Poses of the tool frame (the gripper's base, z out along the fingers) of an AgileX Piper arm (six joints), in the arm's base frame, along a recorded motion.
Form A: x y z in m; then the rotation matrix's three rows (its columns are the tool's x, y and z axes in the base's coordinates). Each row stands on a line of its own.
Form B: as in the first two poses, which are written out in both.
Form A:
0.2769, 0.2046, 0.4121
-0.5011, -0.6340, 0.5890
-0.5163, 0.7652, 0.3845
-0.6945, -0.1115, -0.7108
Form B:
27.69, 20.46, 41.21
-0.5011, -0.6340, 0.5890
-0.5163, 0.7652, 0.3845
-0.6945, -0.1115, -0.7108

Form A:
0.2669, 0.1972, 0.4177
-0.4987, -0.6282, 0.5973
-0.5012, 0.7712, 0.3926
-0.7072, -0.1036, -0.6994
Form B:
26.69, 19.72, 41.77
-0.4987, -0.6282, 0.5973
-0.5012, 0.7712, 0.3926
-0.7072, -0.1036, -0.6994

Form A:
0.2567, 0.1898, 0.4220
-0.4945, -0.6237, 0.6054
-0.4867, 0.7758, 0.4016
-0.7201, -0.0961, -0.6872
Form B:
25.67, 18.98, 42.20
-0.4945, -0.6237, 0.6054
-0.4867, 0.7758, 0.4016
-0.7201, -0.0961, -0.6872

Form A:
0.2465, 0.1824, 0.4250
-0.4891, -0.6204, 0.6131
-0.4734, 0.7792, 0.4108
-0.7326, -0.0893, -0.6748
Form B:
24.65, 18.24, 42.50
-0.4891, -0.6204, 0.6131
-0.4734, 0.7792, 0.4108
-0.7326, -0.0893, -0.6748

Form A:
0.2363, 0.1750, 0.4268
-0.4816, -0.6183, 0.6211
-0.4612, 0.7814, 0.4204
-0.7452, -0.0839, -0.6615
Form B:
23.63, 17.50, 42.68
-0.4816, -0.6183, 0.6211
-0.4612, 0.7814, 0.4204
-0.7452, -0.0839, -0.6615

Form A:
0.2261, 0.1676, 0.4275
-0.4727, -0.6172, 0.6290
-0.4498, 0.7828, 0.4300
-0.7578, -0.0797, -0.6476
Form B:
22.61, 16.76, 42.75
-0.4727, -0.6172, 0.6290
-0.4498, 0.7828, 0.4300
-0.7578, -0.0797, -0.6476

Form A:
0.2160, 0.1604, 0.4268
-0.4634, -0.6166, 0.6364
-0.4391, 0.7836, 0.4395
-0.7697, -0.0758, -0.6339
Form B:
21.60, 16.04, 42.68
-0.4634, -0.6166, 0.6364
-0.4391, 0.7836, 0.4395
-0.7697, -0.0758, -0.6339

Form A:
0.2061, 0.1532, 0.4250
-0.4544, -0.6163, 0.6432
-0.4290, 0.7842, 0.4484
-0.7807, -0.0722, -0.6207
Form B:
20.61, 15.32, 42.50
-0.4544, -0.6163, 0.6432
-0.4290, 0.7842, 0.4484
-0.7807, -0.0722, -0.6207

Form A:
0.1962, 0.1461, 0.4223
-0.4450, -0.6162, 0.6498
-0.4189, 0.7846, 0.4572
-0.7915, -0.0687, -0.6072
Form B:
19.62, 14.61, 42.23
-0.4450, -0.6162, 0.6498
-0.4189, 0.7846, 0.4572
-0.7915, -0.0687, -0.6072

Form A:
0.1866, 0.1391, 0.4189
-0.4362, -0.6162, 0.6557
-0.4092, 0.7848, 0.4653
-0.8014, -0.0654, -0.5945
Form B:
18.66, 13.91, 41.89
-0.4362, -0.6162, 0.6557
-0.4092, 0.7848, 0.4653
-0.8014, -0.0654, -0.5945

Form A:
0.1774, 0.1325, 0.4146
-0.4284, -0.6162, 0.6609
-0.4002, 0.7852, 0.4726
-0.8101, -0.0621, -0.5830
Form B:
17.74, 13.25, 41.46
-0.4284, -0.6162, 0.6609
-0.4002, 0.7852, 0.4726
-0.8101, -0.0621, -0.5830

